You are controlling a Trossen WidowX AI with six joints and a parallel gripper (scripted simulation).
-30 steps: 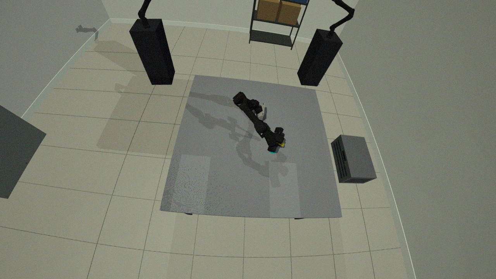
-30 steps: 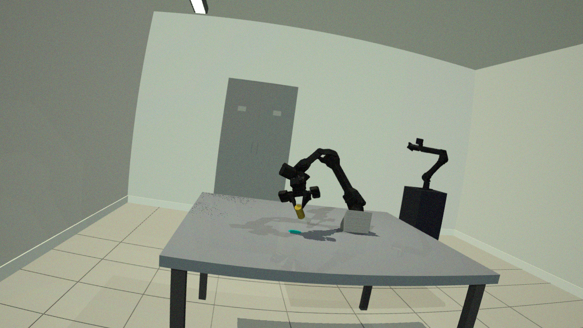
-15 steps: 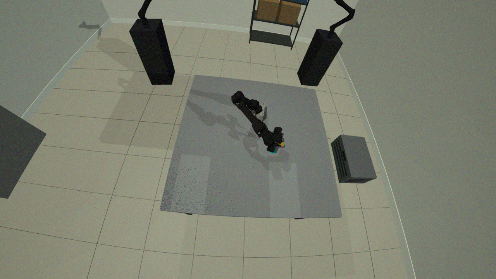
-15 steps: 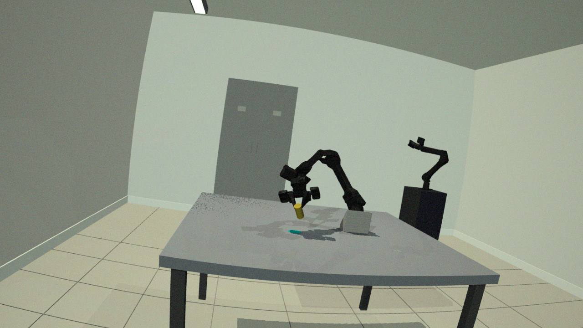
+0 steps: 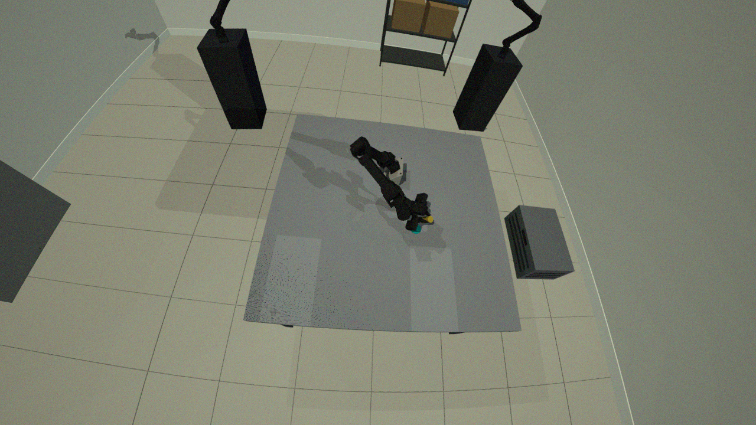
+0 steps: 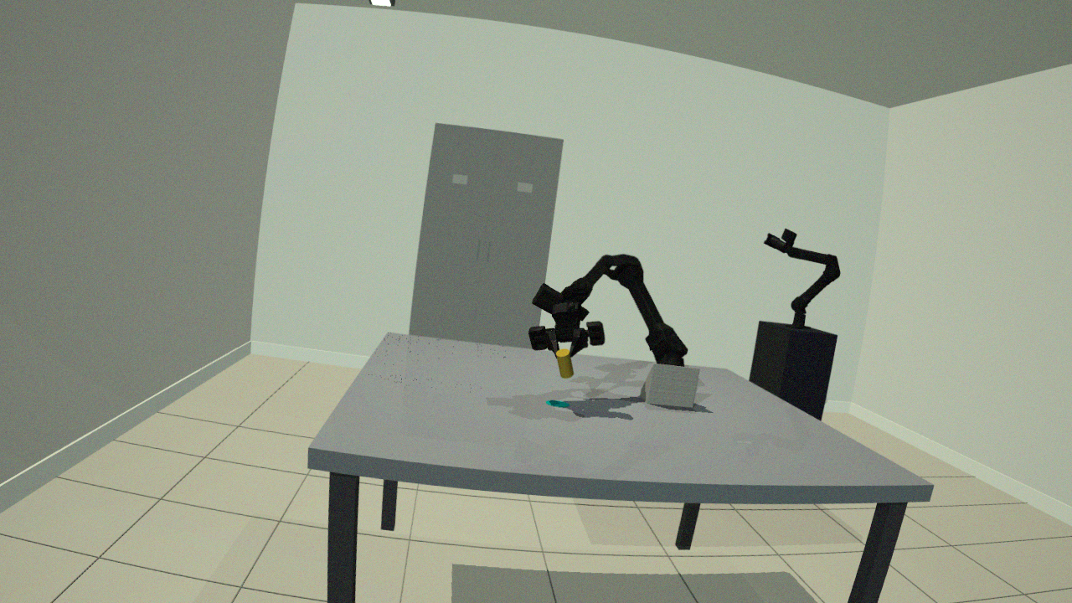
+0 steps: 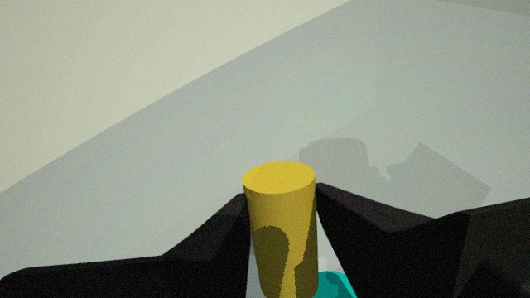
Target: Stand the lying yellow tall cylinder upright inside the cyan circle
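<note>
The cyan circle lies 10 mm behind my gripper tip, 30 mm to the right of it and 130 mm below it. Also, from my gripper tip: yellow tall cylinder: 10 mm behind, 10 mm to the right, 20 mm below.
</note>
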